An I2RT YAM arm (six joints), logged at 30 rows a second.
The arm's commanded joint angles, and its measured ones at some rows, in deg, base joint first. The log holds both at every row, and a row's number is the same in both.
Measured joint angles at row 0:
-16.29 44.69 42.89 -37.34 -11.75 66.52
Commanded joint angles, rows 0 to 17:
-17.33 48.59 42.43 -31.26 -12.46 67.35
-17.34 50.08 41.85 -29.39 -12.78 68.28
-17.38 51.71 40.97 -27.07 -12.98 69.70
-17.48 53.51 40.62 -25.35 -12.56 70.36
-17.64 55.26 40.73 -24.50 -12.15 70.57
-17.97 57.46 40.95 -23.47 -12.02 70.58
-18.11 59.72 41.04 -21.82 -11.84 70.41
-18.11 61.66 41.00 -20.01 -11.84 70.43
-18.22 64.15 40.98 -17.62 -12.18 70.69
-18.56 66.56 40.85 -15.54 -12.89 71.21
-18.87 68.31 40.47 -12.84 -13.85 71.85
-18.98 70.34 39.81 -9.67 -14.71 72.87
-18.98 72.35 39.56 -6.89 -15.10 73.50
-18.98 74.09 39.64 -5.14 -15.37 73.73
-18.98 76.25 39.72 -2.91 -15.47 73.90
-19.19 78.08 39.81 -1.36 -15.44 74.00
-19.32 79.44 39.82 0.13 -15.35 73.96
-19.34 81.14 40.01 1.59 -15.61 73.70
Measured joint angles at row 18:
-19.00 78.24 40.60 -6.68 -15.73 73.54
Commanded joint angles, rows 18 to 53:
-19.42 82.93 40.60 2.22 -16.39 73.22
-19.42 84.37 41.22 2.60 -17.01 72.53
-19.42 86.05 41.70 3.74 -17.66 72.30
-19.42 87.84 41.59 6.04 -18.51 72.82
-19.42 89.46 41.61 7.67 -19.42 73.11
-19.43 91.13 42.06 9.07 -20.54 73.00
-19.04 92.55 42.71 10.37 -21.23 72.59
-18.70 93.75 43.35 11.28 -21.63 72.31
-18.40 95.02 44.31 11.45 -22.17 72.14
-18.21 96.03 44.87 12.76 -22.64 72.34
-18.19 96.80 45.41 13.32 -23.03 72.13
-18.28 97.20 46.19 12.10 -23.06 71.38
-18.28 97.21 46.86 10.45 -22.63 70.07
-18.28 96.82 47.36 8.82 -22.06 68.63
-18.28 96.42 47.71 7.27 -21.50 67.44
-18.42 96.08 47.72 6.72 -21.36 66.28
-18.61 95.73 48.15 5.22 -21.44 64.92
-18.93 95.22 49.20 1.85 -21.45 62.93
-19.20 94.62 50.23 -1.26 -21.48 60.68
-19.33 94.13 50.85 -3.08 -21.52 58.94
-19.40 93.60 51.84 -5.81 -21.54 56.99
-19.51 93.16 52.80 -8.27 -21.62 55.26
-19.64 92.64 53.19 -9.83 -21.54 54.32
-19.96 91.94 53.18 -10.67 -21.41 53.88
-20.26 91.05 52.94 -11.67 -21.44 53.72
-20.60 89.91 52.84 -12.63 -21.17 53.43
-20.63 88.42 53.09 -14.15 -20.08 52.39
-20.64 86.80 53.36 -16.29 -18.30 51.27
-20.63 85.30 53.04 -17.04 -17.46 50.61
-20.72 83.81 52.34 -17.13 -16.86 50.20
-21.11 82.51 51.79 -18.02 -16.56 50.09
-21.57 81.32 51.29 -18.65 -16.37 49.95
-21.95 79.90 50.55 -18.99 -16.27 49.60
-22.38 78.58 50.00 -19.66 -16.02 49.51
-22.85 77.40 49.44 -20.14 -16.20 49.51
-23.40 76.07 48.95 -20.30 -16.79 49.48
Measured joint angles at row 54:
-22.15 78.19 50.78 -16.03 -18.13 51.44
